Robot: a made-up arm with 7 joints. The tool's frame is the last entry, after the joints.
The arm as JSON. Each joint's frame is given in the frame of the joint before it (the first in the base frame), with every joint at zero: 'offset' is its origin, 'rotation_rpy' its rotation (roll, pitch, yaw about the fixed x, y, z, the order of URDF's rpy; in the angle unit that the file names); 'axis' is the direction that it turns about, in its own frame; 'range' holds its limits. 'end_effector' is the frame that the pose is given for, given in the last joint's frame.
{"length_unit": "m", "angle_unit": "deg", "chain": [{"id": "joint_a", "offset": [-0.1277, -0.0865, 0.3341], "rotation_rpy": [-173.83, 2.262, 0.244], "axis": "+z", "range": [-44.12, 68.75]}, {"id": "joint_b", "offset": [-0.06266, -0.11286, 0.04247], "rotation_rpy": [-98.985, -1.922, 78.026], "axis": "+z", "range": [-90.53, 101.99]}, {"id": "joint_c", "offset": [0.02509, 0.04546, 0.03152], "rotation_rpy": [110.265, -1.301, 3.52], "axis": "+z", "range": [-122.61, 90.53]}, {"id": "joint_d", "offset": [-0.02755, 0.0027, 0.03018], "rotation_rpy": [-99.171, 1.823, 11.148], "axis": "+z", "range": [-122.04, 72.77]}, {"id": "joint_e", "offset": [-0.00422, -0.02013, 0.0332], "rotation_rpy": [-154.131, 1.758, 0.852], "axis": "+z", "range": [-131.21, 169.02]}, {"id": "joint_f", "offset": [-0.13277, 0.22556, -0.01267], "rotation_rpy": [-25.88, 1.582, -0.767], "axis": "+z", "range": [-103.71, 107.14]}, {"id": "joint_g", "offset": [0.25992, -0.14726, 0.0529], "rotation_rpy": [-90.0, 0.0, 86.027], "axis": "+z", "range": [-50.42, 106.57]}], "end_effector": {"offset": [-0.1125, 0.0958, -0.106], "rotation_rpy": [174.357, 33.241, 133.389]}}
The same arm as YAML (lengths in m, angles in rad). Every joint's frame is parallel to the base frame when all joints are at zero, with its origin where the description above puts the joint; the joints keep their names.
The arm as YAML. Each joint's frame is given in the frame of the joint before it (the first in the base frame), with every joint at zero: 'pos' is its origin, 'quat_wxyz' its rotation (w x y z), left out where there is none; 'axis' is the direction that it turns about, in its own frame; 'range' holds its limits. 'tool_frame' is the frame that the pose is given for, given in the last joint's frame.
length_unit: m
angle_unit: rad
joints:
  - joint: joint_a
    pos: [-0.1277, -0.0865, 0.3341]
    axis: [-0.039701, 0.107304, -0.993433]
    range: [-0.77, 1.1999]
  - joint: joint_b
    pos: [-0.0643, 0.1165, -0.0276]
    axis: [-0.958193, -0.229698, 0.170599]
    range: [-1.58, 1.7801]
  - joint: joint_c
    pos: [-0.016, -0.0363, 0.046]
    axis: [0.159307, 0.114705, -0.980543]
    range: [-2.1399, 1.58]
  - joint: joint_d
    pos: [-0.0032, 0.0299, -0.0278]
    axis: [-1.0, 0.0, 0.0]
    range: [-2.13, 1.2701]
  - joint: joint_e
    pos: [-0.0332, 0.0059, -0.0197]
    axis: [0.899368, -0.0027, 0.437184]
    range: [-2.29, 2.95]
  - joint: joint_f
    pos: [0.0829, 0.1495, -0.1986]
    axis: [1.0, 0.0, 0.0]
    range: [-1.8101, 1.8699]
  - joint: joint_g
    pos: [0.0529, -0.2695, 0.1289]
    axis: [0.0, 1.0, 0.0]
    range: [-0.88, 1.86]
tool_frame:
  pos: [-0.0958, -0.106, 0.1125]
  quat_wxyz: [0.084037, 0.434788, -0.7308, 0.519451]

